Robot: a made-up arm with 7 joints. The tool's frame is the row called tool.
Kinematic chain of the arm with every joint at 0, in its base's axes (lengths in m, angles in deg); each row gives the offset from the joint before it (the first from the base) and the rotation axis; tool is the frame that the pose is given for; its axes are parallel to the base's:
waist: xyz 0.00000 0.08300 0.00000 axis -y
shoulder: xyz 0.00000 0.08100 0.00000 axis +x
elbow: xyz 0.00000 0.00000 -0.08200 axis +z
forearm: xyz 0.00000 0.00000 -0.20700 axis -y
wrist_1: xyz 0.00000 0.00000 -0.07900 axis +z
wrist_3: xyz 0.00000 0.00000 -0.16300 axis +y
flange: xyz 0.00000 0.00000 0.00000 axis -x
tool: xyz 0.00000 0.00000 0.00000
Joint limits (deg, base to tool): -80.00..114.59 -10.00..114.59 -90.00..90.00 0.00..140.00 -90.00..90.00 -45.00..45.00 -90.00..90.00
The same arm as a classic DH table. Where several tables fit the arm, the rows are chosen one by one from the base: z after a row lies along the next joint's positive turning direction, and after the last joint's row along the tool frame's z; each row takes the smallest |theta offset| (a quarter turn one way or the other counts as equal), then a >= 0, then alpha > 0; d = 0 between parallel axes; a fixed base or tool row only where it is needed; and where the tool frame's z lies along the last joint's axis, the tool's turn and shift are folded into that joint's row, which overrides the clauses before.
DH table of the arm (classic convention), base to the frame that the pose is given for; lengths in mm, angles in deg. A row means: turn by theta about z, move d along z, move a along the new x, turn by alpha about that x. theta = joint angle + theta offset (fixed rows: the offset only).
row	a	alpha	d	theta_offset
base (fixed)	0	90	0	0
waist	0	90	-164	90
shoulder	0	90	0	90
elbow	0	90	-289	90
forearm	0	-90	0	0
wrist_1	0	-90	-242	0
wrist_3	0	90	0	-90
flange	0	90	0	90
tool (fixed)	0	0	0	-90
Joint limits (deg, base to tool): -80..114.59 -10..114.59 -90..90 0..140 -90..90 -45..45 -90..90

